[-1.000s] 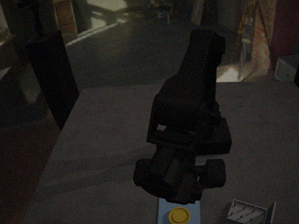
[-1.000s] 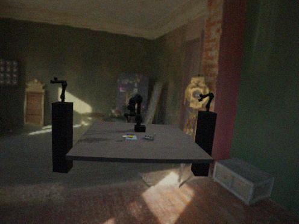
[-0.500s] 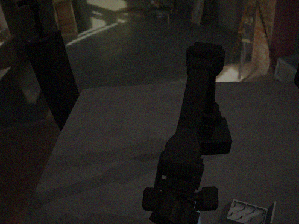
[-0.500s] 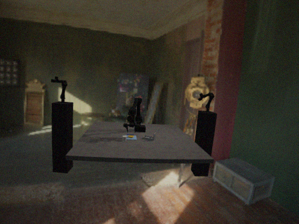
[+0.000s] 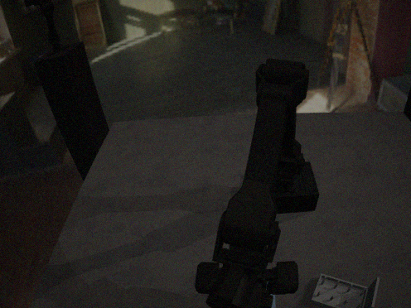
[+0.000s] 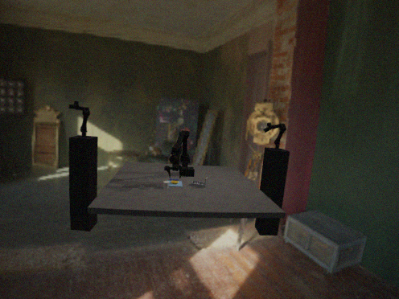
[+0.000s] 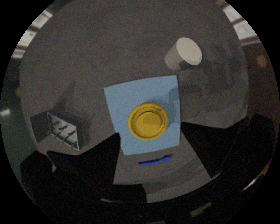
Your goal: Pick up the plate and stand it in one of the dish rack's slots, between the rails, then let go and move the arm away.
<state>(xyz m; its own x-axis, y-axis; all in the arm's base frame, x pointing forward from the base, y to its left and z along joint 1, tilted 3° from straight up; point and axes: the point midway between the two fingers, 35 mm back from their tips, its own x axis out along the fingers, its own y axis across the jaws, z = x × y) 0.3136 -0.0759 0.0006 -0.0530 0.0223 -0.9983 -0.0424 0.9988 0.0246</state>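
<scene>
The light blue mat lies 1 cm behind my gripper tip and 5 cm below it. From my gripper tip the other things lie so: blue spoon: 12 cm behind, 2 cm to the right, 5 cm below; then dish rack: 1 cm behind, 22 cm to the left, 3 cm below; then yellow plate: 4 cm below.
</scene>
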